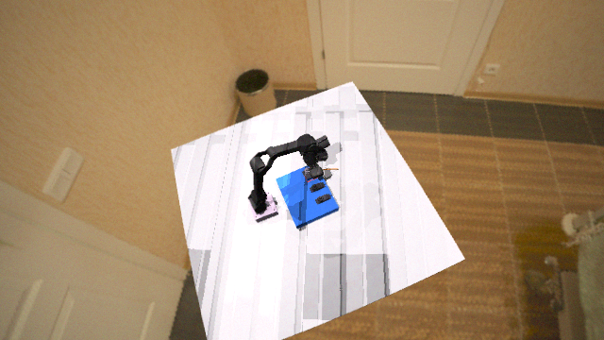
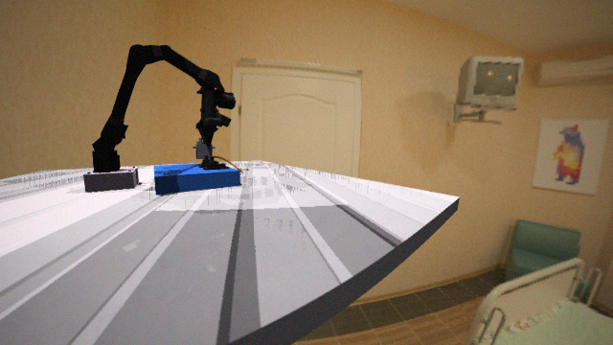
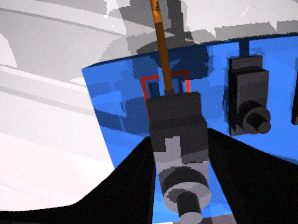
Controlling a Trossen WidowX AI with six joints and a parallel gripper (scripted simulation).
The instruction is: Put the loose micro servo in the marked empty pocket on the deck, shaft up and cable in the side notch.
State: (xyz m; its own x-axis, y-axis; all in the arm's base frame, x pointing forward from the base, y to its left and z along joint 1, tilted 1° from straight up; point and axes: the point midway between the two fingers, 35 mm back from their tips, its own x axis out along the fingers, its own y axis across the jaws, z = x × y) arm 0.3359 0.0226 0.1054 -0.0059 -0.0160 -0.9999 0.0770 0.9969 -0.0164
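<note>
My gripper tip is now 12 cm past the blue deck, 9 cm above it and 7 cm to the left of it.
</note>
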